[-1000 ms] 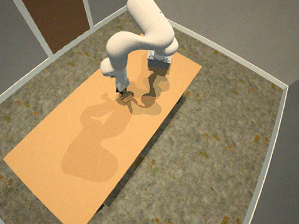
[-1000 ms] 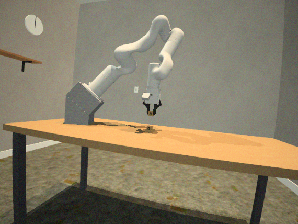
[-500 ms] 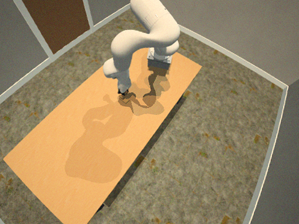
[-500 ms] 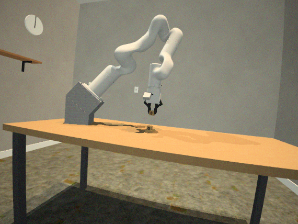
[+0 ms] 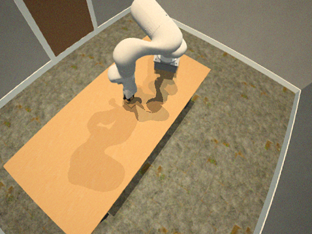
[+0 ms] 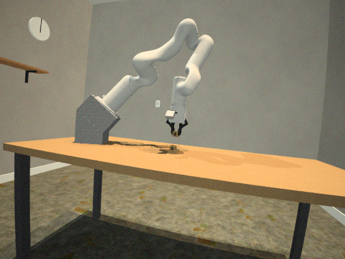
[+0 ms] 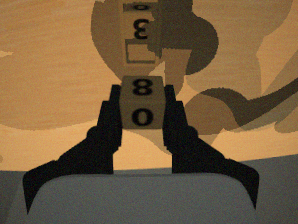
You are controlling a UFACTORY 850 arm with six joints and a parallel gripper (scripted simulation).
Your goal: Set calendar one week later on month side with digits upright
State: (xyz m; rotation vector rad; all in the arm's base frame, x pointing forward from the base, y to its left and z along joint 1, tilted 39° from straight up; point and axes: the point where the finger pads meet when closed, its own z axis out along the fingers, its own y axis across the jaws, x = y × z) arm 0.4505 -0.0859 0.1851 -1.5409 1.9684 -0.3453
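Right now the wooden calendar tray is 2 cm to the right of my hand and 11 cm below it.
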